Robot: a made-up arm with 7 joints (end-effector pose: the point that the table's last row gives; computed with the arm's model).
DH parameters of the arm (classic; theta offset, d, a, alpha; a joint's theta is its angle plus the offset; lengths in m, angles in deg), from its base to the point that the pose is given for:
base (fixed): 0 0 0 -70
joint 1: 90 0 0 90
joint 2: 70 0 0 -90
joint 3: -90 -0.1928 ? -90
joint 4: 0 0 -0.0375 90
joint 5: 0 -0.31 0 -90
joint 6: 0 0 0 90
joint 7: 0 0 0 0
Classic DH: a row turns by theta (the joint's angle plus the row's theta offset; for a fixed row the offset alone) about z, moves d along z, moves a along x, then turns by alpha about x.
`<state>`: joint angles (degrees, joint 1 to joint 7).
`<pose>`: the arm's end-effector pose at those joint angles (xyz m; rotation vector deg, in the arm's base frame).
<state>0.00 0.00 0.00 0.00 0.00 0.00 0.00</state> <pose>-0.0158 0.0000 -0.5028 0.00 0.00 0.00</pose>
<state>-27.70 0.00 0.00 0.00 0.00 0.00 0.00</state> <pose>0.2056 -0.0160 -0.4588 0.00 -26.03 -9.47</pose>
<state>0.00 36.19 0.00 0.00 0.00 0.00 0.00</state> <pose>-0.0158 0.2969 -0.4058 36.19 0.00 0.00</pose>
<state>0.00 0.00 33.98 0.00 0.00 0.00 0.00</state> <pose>-0.0131 -0.0088 -0.5028 0.00 0.00 33.98</pose>
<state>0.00 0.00 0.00 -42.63 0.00 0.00 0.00</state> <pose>0.2041 0.0000 -0.4463 0.00 -42.63 0.00</pose>
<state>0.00 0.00 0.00 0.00 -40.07 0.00 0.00</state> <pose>-0.0158 0.0000 -0.5028 0.00 0.00 -40.07</pose>
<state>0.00 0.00 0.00 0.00 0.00 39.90 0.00</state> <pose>-0.0158 0.0000 -0.5028 0.00 39.90 0.00</pose>
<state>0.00 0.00 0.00 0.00 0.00 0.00 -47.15</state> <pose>-0.0158 0.0000 -0.5028 0.00 0.00 -47.15</pose>
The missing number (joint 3, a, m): 0.0217
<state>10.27 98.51 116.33 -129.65 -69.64 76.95 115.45</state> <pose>-0.0804 -0.0205 0.2730 -8.18 97.39 -12.59</pose>
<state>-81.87 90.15 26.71 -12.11 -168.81 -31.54 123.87</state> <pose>0.1547 0.4445 0.1864 65.61 -60.59 19.94</pose>
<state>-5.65 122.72 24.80 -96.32 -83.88 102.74 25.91</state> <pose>0.2840 0.0792 0.2510 -129.18 53.63 -42.11</pose>
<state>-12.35 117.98 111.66 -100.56 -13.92 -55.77 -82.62</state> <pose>-0.1909 0.0189 0.3228 -86.87 -23.16 -26.70</pose>
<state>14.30 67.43 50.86 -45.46 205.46 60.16 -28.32</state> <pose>0.0898 0.4776 -0.0394 -102.00 -124.17 39.58</pose>
